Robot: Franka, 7 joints.
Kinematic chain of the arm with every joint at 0, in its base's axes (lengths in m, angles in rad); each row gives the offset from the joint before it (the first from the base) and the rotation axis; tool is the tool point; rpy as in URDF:
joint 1: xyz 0 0 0.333 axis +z
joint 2: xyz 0 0 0 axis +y
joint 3: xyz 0 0 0.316 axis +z
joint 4: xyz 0.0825 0 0 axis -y
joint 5: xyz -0.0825 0 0.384 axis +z
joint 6: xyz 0 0 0 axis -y
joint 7: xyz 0.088 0 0 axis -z
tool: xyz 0 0 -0.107 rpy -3.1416 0 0
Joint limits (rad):
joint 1: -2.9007..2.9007
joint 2: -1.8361..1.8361
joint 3: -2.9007..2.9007
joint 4: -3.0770..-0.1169
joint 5: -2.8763..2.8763
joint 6: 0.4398..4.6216
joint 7: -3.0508..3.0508
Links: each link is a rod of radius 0.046 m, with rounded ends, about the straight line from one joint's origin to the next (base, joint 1, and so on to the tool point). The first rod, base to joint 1, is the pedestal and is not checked.
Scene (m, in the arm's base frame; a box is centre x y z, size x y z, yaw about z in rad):
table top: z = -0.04
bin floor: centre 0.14 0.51 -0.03 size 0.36 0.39 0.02 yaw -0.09
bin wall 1: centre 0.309 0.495 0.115 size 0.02 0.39 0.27 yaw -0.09
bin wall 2: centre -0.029 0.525 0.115 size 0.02 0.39 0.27 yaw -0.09
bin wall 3: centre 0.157 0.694 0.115 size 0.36 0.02 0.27 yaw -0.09
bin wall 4: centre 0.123 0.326 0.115 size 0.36 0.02 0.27 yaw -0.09
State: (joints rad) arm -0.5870 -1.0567 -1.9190 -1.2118 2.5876 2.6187 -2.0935
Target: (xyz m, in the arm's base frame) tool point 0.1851 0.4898 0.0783
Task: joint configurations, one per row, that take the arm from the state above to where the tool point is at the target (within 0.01 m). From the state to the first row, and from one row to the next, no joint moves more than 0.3 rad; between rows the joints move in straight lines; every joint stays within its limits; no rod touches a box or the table.
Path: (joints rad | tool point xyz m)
1: -0.8827 -0.8773 -2.1101 -1.3619 2.5754 2.7804 -2.0935 | -0.7297 0.1270 0.3877
2: -1.1784 -0.6979 -2.3012 -1.5119 2.5631 2.9420 -2.0935 | -0.5958 0.3597 0.3510
3: -1.4741 -0.5184 -2.4922 -1.6620 2.5509 3.1037 -2.0935 | -0.3640 0.5309 0.3382
4: -1.7698 -0.3390 -2.6833 -1.8121 2.5387 3.2653 -2.0935 | -0.0780 0.5809 0.3509
5: -2.0655 -0.1596 -2.8744 -1.9622 2.5264 3.4270 -2.0935 | 0.1851 0.4898 0.3807
6: -2.0700 -0.3649 -2.8832 -1.9317 2.5132 3.3461 -2.0935 | 0.1944 0.5066 0.2830
7: -2.0745 -0.5703 -2.8919 -1.9012 2.5000 3.2652 -2.0935 | 0.1945 0.5069 0.1809
8: -2.0790 -0.7757 -2.9007 -1.8707 2.4867 3.1843 -2.0935 | 0.1851 0.4898 0.0783

